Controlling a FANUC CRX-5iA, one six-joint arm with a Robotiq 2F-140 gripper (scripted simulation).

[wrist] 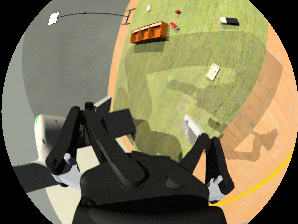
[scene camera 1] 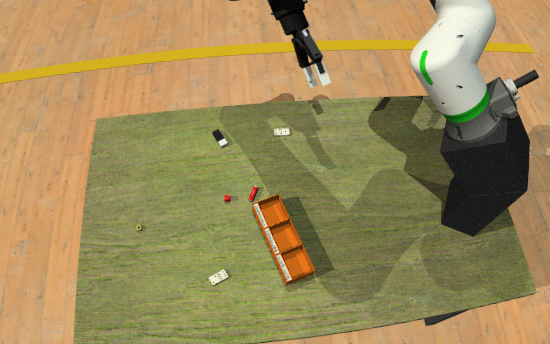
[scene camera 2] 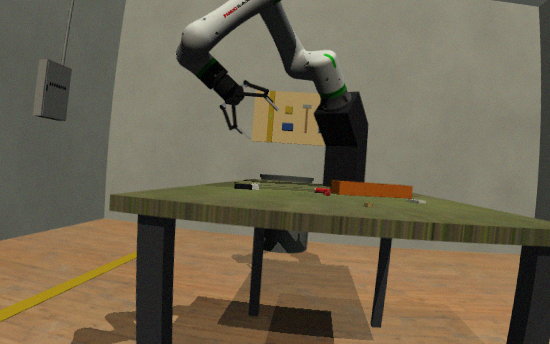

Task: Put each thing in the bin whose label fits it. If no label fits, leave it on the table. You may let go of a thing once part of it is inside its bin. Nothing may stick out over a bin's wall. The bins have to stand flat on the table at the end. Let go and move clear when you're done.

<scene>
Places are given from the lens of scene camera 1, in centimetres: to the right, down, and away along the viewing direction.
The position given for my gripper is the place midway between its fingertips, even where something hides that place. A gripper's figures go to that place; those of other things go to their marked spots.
my gripper [scene camera 1: 319,85]: 13, -25, 115
orange bin [scene camera 1: 285,245]: 3, 21, 113
</scene>
